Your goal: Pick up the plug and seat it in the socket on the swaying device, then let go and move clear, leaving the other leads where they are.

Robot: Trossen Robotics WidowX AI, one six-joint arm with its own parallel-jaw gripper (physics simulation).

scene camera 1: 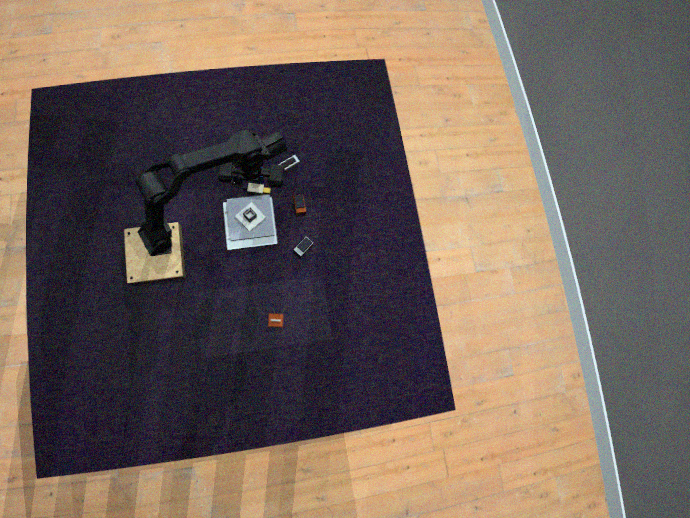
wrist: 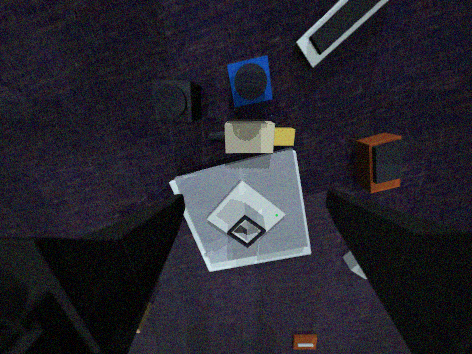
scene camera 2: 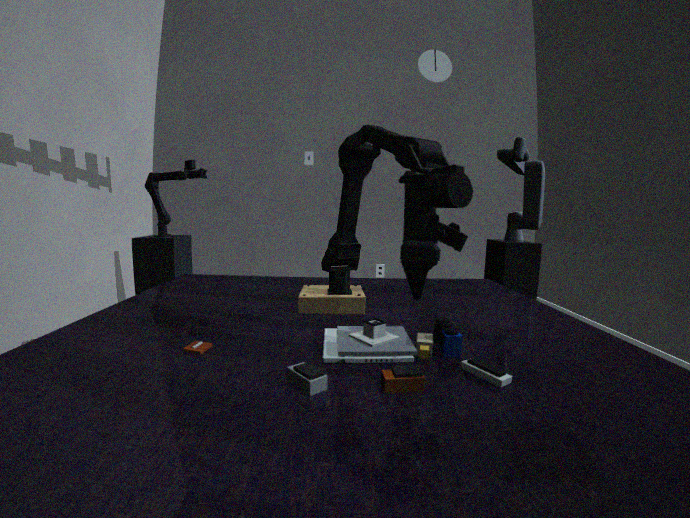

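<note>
The plug, a beige block with a yellow tip [scene camera 1: 255, 187] [scene camera 2: 424, 341] [wrist: 249, 137], lies on the mat beside the device. The device has a grey top plate [scene camera 1: 267, 228] [scene camera 2: 401, 346] [wrist: 295, 235] over a paler base. On it a white diamond-shaped plate [wrist: 265, 206] carries the black-rimmed square socket [scene camera 1: 245, 215] [scene camera 2: 374, 329] [wrist: 237, 224]. My gripper [scene camera 1: 250, 177] [scene camera 2: 416, 297] [wrist: 254, 198] is open and empty, pointing down well above the mat near the plug. In the wrist view its fingers stand to either side of the device. The plug's far end is partly hidden in scene camera 2.
A blue block [scene camera 2: 452, 344] [wrist: 268, 92] and a black block [wrist: 172, 102] lie near the plug. An orange block [scene camera 1: 300, 207] [scene camera 2: 403, 381] [wrist: 370, 165], a long white piece [scene camera 1: 288, 162] [scene camera 2: 486, 373] [wrist: 312, 55], a grey block [scene camera 1: 302, 246] [scene camera 2: 316, 383] and a small orange piece [scene camera 1: 275, 323] [scene camera 2: 198, 349] lie around.
</note>
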